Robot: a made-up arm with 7 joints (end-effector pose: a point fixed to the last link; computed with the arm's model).
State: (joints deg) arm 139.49 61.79 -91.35 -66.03 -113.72 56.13 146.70
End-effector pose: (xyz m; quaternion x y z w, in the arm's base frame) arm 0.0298 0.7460 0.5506 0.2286 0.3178 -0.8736 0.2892
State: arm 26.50 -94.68 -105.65 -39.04 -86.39 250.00 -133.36
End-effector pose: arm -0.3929 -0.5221 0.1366 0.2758 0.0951 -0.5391 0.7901
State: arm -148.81 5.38 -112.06 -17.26 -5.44 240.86 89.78
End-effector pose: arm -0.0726 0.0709 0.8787 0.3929 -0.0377 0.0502 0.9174
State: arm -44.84 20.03 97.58 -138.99 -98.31 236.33 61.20
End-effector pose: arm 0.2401 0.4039 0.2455 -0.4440 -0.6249 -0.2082 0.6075
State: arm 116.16 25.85 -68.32 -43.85 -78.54 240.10 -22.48
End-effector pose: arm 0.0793 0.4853 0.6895 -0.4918 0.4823 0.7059 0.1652
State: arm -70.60 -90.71 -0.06 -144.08 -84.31 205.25 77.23
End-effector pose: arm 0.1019 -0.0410 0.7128 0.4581 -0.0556 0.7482 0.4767
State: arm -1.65 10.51 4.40 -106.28 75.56 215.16 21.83
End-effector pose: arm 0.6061 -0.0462 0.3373 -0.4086 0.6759 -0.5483 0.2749
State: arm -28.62 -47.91 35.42 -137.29 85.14 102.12 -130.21
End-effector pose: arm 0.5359 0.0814 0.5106 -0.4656 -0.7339 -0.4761 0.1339
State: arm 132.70 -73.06 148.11 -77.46 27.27 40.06 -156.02
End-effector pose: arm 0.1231 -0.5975 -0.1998 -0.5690 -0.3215 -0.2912 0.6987
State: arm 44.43 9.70 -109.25 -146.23 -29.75 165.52 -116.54
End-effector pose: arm 0.2668 -0.4980 0.1544 0.7366 0.6276 -0.1891 0.1670
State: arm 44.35 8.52 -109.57 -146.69 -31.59 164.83 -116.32
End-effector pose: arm 0.2647 -0.4952 0.1459 0.7343 0.6341 -0.1862 0.1551
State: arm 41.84 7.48 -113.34 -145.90 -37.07 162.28 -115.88
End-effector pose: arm 0.2175 -0.5205 0.1464 0.7467 0.6176 -0.2109 0.1286
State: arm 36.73 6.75 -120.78 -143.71 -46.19 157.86 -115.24
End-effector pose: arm 0.1112 -0.5618 0.1564 0.7732 0.5706 -0.2648 0.0801
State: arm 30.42 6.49 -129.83 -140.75 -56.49 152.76 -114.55
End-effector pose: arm -0.0343 -0.5828 0.1727 0.8012 0.4997 -0.3290 0.0110
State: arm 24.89 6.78 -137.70 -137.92 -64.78 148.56 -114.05
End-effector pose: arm -0.1680 -0.5700 0.1927 -0.8186 -0.4264 0.3805 0.0582
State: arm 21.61 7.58 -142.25 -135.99 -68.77 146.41 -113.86
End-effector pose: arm -0.2466 -0.5489 0.2129 -0.8255 -0.3756 0.4097 0.0986
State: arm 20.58 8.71 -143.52 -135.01 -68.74 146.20 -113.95
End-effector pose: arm -0.2703 -0.5425 0.2312 -0.8282 -0.3529 0.4229 0.1032
